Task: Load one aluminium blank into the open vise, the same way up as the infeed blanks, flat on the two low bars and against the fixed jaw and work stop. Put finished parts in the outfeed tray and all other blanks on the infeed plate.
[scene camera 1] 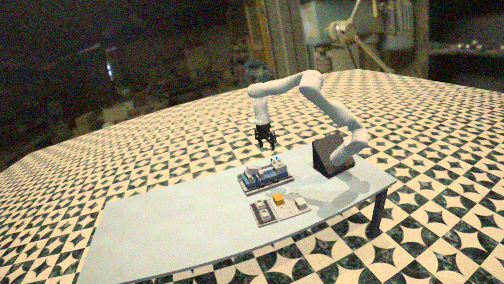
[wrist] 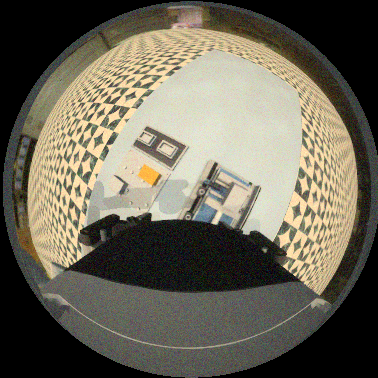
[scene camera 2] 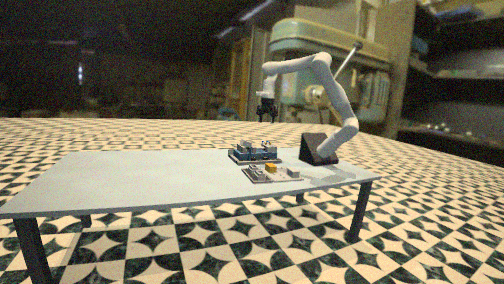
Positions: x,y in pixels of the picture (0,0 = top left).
Scene:
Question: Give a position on a pale infeed plate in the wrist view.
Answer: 139,192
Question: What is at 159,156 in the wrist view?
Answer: An outfeed tray.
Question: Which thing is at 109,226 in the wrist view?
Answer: The gripper.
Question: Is the gripper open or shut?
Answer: Open.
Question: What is the gripper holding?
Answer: Nothing.

